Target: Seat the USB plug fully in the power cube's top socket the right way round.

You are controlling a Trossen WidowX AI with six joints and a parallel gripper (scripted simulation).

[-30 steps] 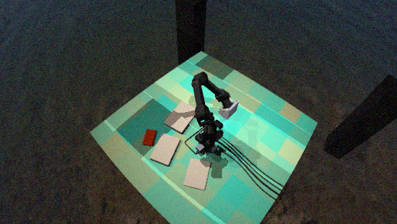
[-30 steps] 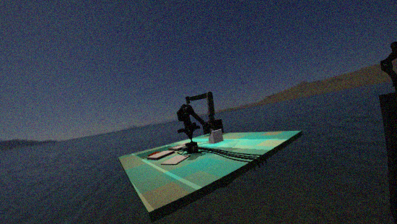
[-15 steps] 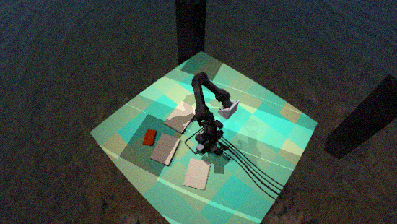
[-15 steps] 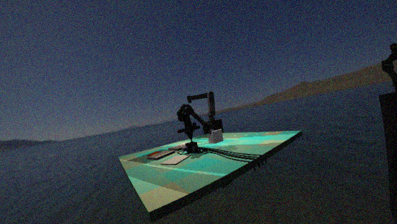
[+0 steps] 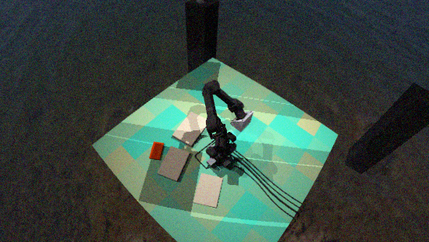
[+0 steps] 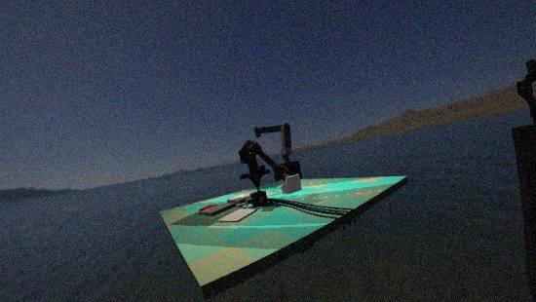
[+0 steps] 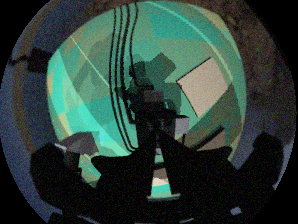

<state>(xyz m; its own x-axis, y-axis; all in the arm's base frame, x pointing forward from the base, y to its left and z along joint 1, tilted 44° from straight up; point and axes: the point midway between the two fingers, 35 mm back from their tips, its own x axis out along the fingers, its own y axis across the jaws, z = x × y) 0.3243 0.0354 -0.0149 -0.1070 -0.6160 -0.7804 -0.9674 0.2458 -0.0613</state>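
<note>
Right now my gripper tip is 20 mm above the USB plug. From my gripper tip the other things lie so: red flat block: 190 mm ahead, 370 mm to the right, 100 mm below.
</note>
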